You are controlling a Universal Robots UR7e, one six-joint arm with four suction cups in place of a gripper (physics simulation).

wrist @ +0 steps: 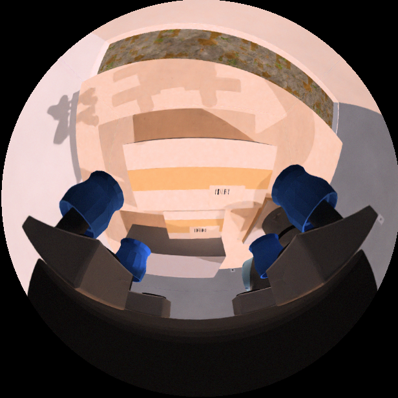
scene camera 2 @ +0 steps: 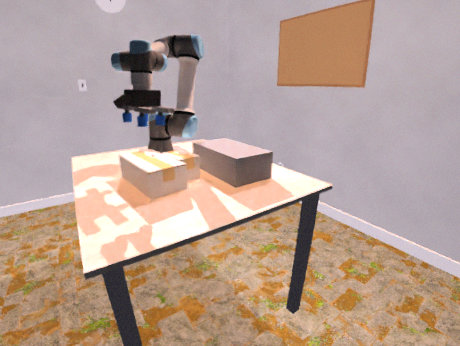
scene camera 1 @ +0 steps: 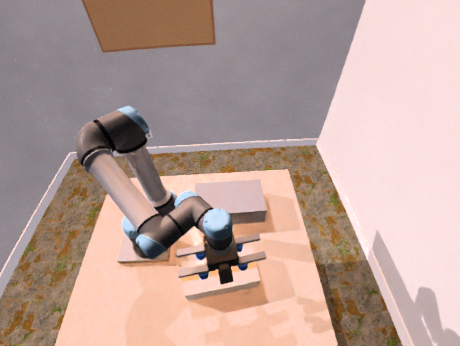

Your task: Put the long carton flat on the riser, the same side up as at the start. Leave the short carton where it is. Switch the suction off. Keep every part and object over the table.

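Frame: origin at the arm's base, x right, y ahead, z up, level; metres.
Seen in the pictures: hand, its tool point: [scene camera 2: 143, 122].
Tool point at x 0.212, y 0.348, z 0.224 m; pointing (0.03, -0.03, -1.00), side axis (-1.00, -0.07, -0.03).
Observation:
Offsets run from my tool point to a thing's middle. Level surfaces: height alone.
My gripper [scene camera 1: 221, 261] [scene camera 2: 143, 119] [wrist: 198, 227] has four blue suction cups that point down and hold nothing. It hangs above the cartons with a clear gap below the cups. The long carton @(dy -0.015, dx -0.018, dz -0.201 m) [scene camera 1: 222, 287] [scene camera 2: 142, 175] [wrist: 197, 156] is white with an orange tape stripe along its top and a barcode label. It lies flat on the table. The short carton @(dy -0.002, dx -0.150, dz -0.201 m) [scene camera 2: 193, 162] [wrist: 194, 226], also taped and labelled, lies close beside it, between it and the riser. The gripper mostly hides the short carton in scene camera 1. The grey riser @(dy +0.077, dx -0.367, dz -0.193 m) [scene camera 1: 230, 195] [scene camera 2: 235, 150] [wrist: 182, 265] has a bare top.
The arm's base stands on a grey plate [scene camera 1: 135, 256] at the left of the table @(dz -0.253 m) [scene camera 1: 115, 300] [scene camera 2: 170, 220] in scene camera 1. Arm links pass over that side. A white wall [scene camera 1: 400, 150] rises to the right of the table, and a brown board [scene camera 1: 155, 25] [scene camera 2: 325, 47] hangs behind.

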